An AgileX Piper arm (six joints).
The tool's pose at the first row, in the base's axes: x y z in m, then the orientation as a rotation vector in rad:
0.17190 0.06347 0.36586 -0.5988 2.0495 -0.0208
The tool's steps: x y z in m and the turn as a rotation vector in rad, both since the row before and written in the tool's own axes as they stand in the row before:
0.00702 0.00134 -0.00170 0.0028 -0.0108 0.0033
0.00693 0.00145 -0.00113 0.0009 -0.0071 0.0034
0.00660 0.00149 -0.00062 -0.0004 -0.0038 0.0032
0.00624 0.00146 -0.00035 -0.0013 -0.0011 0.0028
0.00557 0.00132 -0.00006 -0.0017 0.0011 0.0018
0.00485 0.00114 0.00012 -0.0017 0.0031 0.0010
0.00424 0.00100 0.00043 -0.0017 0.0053 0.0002
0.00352 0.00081 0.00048 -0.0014 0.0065 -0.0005
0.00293 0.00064 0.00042 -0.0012 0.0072 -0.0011
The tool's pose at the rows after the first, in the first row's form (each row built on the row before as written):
0.16706 0.06131 0.36077 -0.5926 2.0397 -0.0185
0.16273 0.05945 0.35537 -0.5879 2.0337 -0.0153
0.15897 0.05791 0.34993 -0.5845 2.0310 -0.0119
0.15560 0.05658 0.34463 -0.5824 2.0309 -0.0086
0.15279 0.05548 0.33976 -0.5818 2.0327 -0.0061
0.15048 0.05456 0.33544 -0.5822 2.0362 -0.0047
0.14872 0.05383 0.33150 -0.5836 2.0416 -0.0044
0.14735 0.05323 0.32818 -0.5857 2.0479 -0.0052
0.14622 0.05270 0.32542 -0.5883 2.0547 -0.0067

